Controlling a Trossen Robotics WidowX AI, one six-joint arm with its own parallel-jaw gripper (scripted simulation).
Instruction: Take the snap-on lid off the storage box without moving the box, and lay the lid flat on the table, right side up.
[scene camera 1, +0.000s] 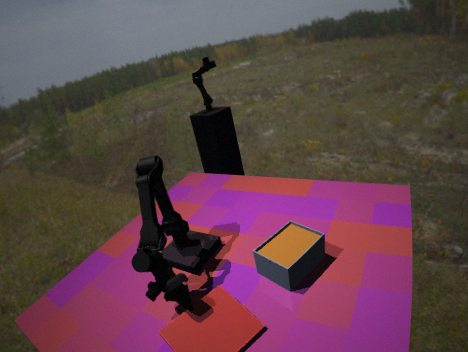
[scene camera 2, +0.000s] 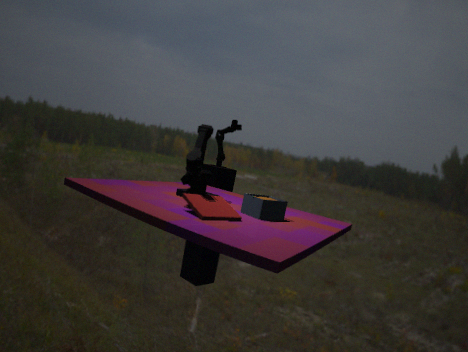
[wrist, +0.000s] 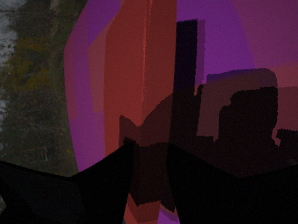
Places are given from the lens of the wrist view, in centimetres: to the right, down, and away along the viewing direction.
my gripper (wrist: 149, 149): 0, 2, 10
red lid (wrist: 140, 51): 0, -3, 8
